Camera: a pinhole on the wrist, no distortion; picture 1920 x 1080 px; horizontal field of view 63.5 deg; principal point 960.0 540.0 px. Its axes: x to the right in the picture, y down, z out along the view. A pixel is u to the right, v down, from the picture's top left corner.
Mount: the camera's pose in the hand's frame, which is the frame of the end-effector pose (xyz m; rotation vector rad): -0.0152 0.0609 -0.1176 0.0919 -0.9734 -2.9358
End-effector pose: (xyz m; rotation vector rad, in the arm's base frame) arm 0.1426 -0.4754 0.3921 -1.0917 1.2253 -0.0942
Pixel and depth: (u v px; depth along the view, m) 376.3 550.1 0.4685
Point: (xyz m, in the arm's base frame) 0.2374 -0.2036 0.0374
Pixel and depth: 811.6 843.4 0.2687
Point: 0.1561 -0.2966 0.2605
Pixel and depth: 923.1 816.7 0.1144
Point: 0.0703 -0.4130 0.3273
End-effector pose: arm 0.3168 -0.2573 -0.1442 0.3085 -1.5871 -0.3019
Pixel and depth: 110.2 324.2 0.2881
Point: 0.2138 -0.0483 0.0674
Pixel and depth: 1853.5 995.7 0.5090
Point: -0.0403 0.0809 -0.3875
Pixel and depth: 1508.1 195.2 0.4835
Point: 0.1221 0.2200 -0.1979
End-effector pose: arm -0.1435 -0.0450 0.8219 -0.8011 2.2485 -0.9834
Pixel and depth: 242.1 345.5 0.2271
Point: -0.2240 0.0059 0.5989
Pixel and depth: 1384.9 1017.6 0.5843
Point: 0.2298 0.0424 0.4145
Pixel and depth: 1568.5 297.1 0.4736
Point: 0.0412 0.2431 0.4547
